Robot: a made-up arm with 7 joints. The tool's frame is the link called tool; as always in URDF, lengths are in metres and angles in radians. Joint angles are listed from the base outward.
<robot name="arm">
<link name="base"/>
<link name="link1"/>
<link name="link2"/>
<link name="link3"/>
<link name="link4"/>
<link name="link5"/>
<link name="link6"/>
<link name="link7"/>
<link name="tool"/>
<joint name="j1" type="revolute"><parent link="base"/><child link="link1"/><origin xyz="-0.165 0.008 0.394" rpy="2.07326 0.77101 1.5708"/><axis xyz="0 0 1"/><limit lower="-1.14" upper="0.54"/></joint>
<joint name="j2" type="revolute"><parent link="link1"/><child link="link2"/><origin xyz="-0.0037 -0.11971 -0.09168" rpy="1.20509 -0.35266 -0.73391"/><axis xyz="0 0 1"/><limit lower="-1.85" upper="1.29"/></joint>
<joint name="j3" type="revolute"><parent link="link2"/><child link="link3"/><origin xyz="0.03 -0.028 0.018" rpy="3.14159 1.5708 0"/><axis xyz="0 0 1"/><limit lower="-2.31" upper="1.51"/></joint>
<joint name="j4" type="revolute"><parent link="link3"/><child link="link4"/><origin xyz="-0.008 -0.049 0.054" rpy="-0.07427 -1.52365 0"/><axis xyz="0 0 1"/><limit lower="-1.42" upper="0.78"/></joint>
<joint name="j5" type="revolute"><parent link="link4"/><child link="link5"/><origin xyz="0.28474 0.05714 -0.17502" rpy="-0.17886 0.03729 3.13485"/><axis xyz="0 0 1"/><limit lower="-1.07" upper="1.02"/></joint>
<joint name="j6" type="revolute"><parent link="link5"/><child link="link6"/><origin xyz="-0.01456 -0.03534 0.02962" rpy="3.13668 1.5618 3.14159"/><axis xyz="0 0 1"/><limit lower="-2.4" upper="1.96"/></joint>
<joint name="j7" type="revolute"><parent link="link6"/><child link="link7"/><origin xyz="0.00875 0.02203 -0.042" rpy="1.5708 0 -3.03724"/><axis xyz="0 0 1"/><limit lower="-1.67" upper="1.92"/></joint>
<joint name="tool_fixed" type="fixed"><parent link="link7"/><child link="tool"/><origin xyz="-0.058 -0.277 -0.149" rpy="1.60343 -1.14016 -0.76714"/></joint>
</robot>
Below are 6 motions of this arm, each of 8 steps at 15 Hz.
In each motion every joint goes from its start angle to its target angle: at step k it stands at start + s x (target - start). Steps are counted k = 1, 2, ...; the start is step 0. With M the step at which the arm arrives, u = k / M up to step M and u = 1 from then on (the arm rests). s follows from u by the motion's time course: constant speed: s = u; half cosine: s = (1 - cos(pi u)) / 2; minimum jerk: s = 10 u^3 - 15 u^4 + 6 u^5.
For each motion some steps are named. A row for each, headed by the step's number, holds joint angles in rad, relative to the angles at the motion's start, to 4 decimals.
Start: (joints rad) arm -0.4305 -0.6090 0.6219 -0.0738 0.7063 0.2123 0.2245
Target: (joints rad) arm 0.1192 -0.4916 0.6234 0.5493 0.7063 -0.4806 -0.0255
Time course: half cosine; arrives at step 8
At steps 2, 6, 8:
2: 0.0805 0.0172 0.0002 0.0913 0.0000 -0.1015 -0.0366
6: 0.4692 0.1002 0.0013 0.5318 0.0000 -0.5914 -0.2134
8: 0.5497 0.1174 0.0015 0.6231 0.0000 -0.6929 -0.2500

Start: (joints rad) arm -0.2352 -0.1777 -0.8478 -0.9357 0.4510 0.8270 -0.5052
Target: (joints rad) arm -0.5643 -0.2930 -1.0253 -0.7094 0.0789 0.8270 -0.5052
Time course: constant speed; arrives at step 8
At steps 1, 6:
1: -0.0411 -0.0144 -0.0222 0.0283 -0.0465 0.0000 0.0000
6: -0.2468 -0.0865 -0.1331 0.1697 -0.2791 0.0000 0.0000

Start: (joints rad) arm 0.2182 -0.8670 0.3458 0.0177 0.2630 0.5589 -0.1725
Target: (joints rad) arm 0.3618 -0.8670 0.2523 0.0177 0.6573 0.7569 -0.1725
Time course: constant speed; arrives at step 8
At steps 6, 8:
6: 0.1077 0.0000 -0.0701 0.0000 0.2957 0.1485 0.0000
8: 0.1436 0.0000 -0.0935 0.0000 0.3943 0.1980 0.0000

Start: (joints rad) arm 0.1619 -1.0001 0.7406 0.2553 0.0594 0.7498 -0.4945
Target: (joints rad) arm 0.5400 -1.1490 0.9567 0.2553 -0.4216 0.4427 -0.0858
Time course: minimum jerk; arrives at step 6
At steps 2, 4, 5, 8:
2: 0.0794 -0.0313 0.0454 0.0000 -0.1010 -0.0645 0.0858
4: 0.2987 -0.1176 0.1707 0.0000 -0.3800 -0.2426 0.3229
5: 0.3647 -0.1436 0.2084 0.0000 -0.4639 -0.2962 0.3942
8: 0.3781 -0.1489 0.2161 0.0000 -0.4810 -0.3071 0.4087

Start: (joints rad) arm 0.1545 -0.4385 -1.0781 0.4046 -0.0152 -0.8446 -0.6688
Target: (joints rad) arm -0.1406 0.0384 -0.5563 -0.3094 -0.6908 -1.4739 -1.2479
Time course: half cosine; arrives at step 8
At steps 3, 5, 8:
3: -0.0911 0.1472 0.1611 -0.2204 -0.2085 -0.1942 -0.1787
5: -0.2040 0.3297 0.3607 -0.4936 -0.4671 -0.4351 -0.4004
8: -0.2951 0.4769 0.5218 -0.7140 -0.6756 -0.6293 -0.5791

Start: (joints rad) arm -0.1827 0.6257 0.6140 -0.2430 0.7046 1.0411 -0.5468
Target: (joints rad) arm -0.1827 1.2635 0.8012 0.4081 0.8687 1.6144 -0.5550
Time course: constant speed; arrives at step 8
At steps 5, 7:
5: 0.0000 0.3986 0.1170 0.4069 0.1026 0.3583 -0.0051
7: 0.0000 0.5581 0.1638 0.5697 0.1436 0.5016 -0.0072

